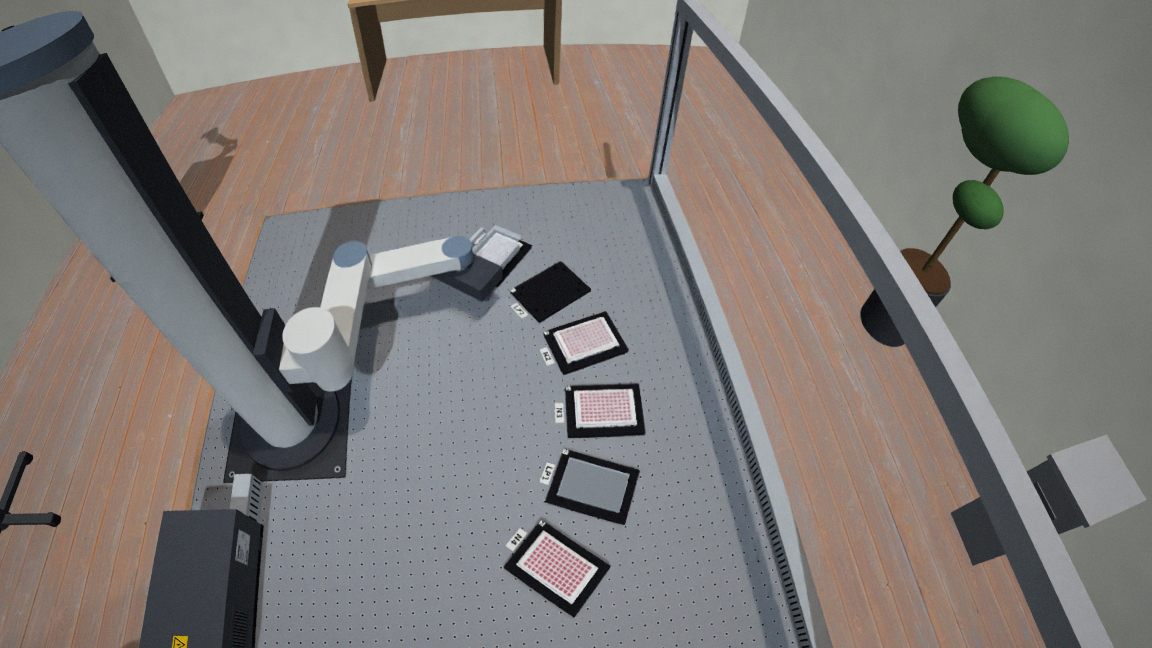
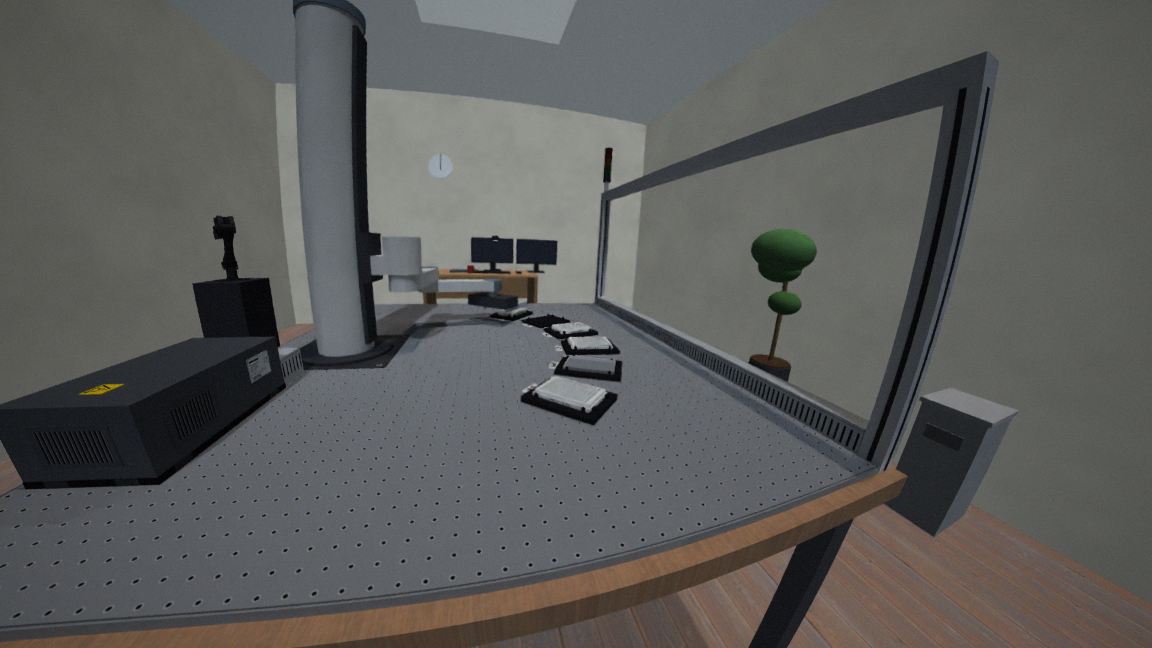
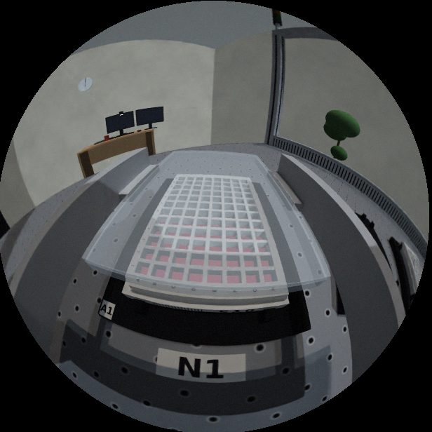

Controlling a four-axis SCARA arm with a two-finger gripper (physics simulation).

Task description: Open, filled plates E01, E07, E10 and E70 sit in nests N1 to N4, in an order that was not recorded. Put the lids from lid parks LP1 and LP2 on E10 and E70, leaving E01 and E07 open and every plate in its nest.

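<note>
My gripper is shut on a clear lid and holds it level above the open plate in nest N1. The lid looks wider than the plate and a little above it. The plate's front label is mostly covered, so I cannot read it surely. Lid park LP2 is bare black. Open plates with pink wells sit in N2, N3 and N4; their names are not readable. A lid lies on lid park LP1.
The arm column stands at the left. A dark controller box is on the perforated table. A framed guard runs along the right edge.
</note>
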